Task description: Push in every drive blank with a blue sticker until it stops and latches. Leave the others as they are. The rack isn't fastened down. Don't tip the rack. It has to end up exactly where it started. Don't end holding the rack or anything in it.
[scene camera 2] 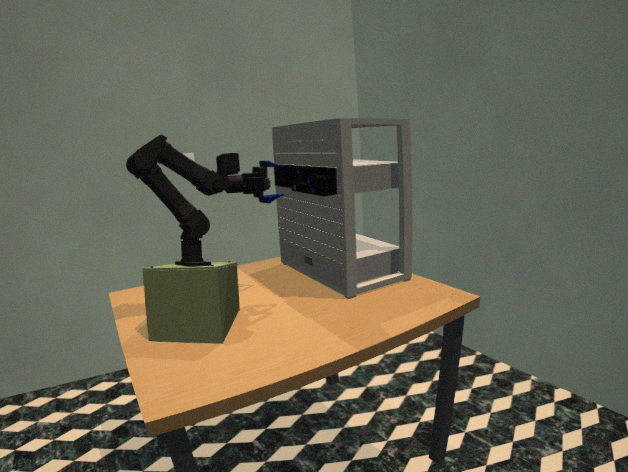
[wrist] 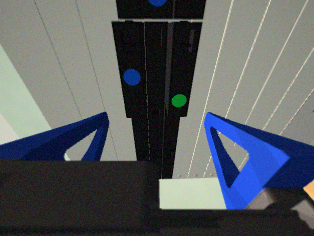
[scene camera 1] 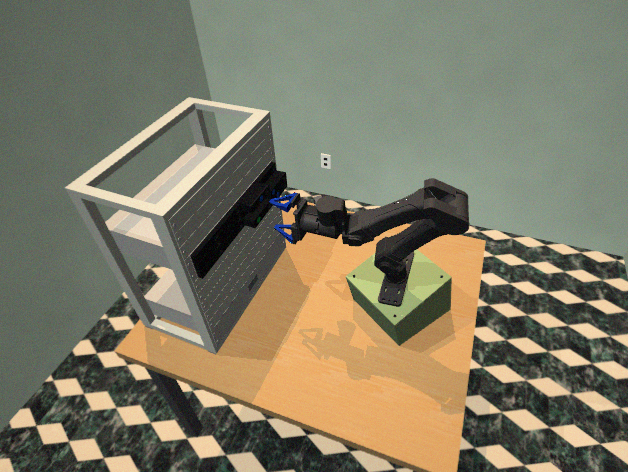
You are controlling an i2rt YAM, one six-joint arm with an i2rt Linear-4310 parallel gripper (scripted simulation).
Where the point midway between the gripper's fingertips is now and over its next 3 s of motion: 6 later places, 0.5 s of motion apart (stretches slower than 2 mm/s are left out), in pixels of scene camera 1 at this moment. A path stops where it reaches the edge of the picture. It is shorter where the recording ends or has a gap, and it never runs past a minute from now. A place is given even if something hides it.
The gripper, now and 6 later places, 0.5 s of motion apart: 272, 213; 274, 209; 283, 199; 286, 195; 285, 195; 284, 197; 282, 205
